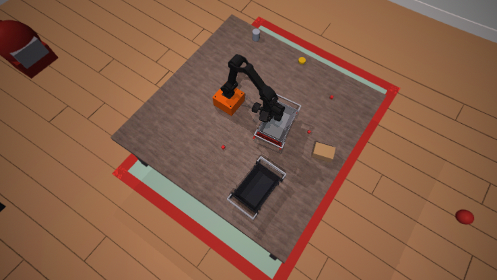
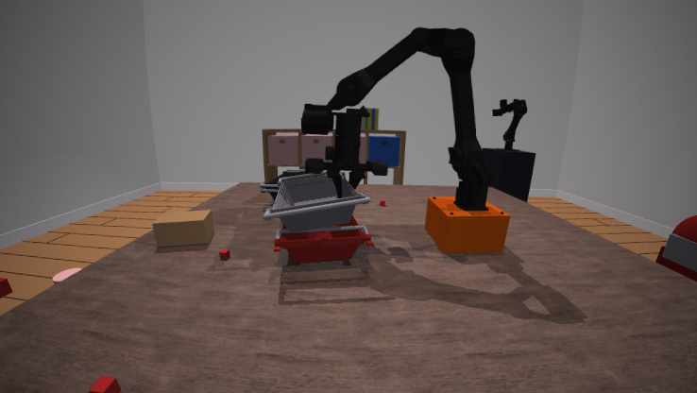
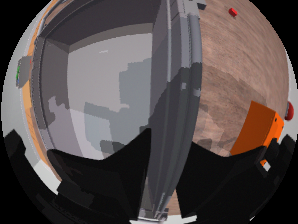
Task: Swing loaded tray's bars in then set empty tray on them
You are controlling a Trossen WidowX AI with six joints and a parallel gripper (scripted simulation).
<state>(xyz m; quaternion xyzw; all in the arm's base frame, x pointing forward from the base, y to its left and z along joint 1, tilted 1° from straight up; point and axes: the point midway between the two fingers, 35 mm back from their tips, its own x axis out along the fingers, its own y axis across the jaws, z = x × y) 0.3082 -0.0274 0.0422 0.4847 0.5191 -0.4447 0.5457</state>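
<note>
My gripper tip is now 7 cm short of the grey tray, 2 cm below it and 1 cm to the right of it. From my gripper tip the other things lie so: cardboard box (40 cm ahead, 6 cm below, 1 cm to the left); grey cylinder (59 cm to the left, 44 cm behind, 6 cm below); yellow disc (59 cm to the left, 8 cm below, 5 cm behind).
</note>
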